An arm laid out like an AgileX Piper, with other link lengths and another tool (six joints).
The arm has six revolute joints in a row. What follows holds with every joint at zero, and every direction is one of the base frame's.
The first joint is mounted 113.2 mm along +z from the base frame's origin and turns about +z.
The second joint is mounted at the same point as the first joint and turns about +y.
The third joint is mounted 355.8 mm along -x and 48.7 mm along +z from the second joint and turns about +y.
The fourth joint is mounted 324.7 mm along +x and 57.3 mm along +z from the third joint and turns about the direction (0.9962, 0, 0.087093).
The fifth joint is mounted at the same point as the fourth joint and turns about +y.
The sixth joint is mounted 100.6 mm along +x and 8.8 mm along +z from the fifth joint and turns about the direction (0.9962, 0, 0.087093).
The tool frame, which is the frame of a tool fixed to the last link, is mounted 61 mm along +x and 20 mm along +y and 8.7 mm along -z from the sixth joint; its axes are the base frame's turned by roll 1.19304, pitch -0.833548 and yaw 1.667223 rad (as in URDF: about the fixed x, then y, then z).
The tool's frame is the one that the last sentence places.
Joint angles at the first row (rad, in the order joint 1, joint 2, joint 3, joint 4, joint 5, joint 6):
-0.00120, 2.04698, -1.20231, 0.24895, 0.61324, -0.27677
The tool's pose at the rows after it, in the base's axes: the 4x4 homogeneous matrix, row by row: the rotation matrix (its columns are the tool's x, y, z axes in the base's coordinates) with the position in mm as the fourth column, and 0 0 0 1 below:
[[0.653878 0.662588 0.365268 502.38], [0.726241 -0.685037 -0.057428 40.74], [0.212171 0.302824 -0.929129 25.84], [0 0 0 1]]
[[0.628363 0.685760 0.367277 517.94], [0.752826 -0.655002 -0.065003 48.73], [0.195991 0.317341 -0.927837 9.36], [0 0 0 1]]
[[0.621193 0.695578 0.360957 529.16], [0.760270 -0.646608 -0.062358 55.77], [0.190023 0.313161 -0.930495 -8.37], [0 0 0 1]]
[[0.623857 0.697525 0.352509 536.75], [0.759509 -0.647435 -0.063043 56.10], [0.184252 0.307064 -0.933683 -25.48], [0 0 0 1]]
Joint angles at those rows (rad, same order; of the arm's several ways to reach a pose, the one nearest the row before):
0.00831, 2.12825, -1.28028, 0.19081, 0.62376, -0.23387
0.02973, 2.19264, -1.34324, 0.15864, 0.62191, -0.22480
0.04280, 2.25204, -1.39304, 0.15630, 0.61964, -0.22171
0.04280, 2.30206, -1.42890, 0.15731, 0.61440, -0.22171

